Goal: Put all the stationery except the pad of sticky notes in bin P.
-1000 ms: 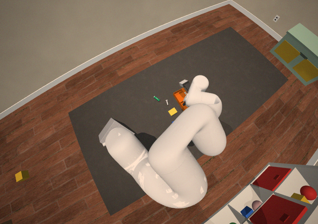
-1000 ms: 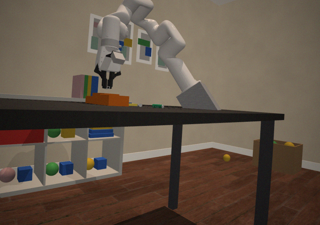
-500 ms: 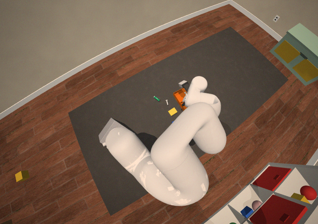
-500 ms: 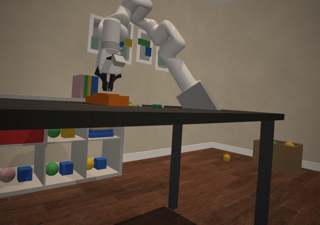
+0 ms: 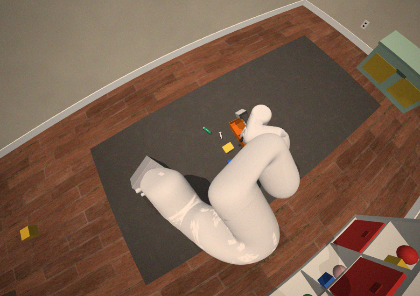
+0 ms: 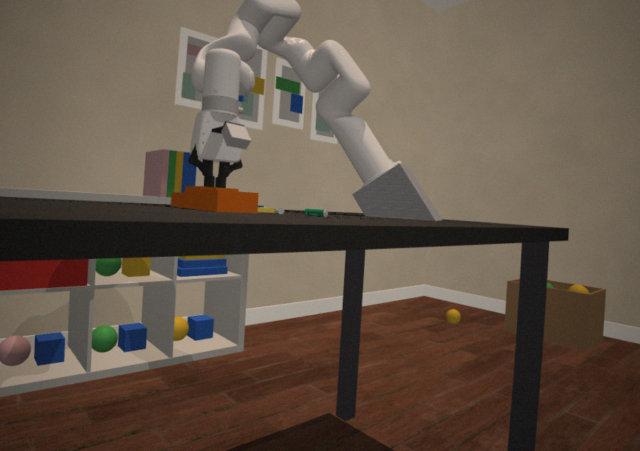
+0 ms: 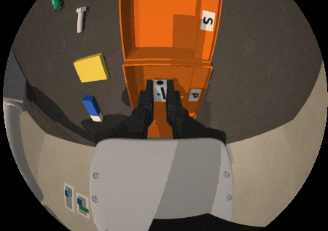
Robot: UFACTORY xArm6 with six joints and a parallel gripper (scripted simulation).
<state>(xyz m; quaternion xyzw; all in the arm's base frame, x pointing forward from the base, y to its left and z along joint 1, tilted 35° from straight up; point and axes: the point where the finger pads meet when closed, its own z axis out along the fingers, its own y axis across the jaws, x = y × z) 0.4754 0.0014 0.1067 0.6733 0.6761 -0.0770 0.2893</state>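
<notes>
The orange bin lies 3 cm below my hand and 1 cm ahead of it. Also, from my hand: silver bolt: 11 cm to the left, 9 cm behind, 4 cm below; sticky notes pad: 10 cm behind, 5 cm below, 3 cm to the left; white item: 1 cm below.
</notes>
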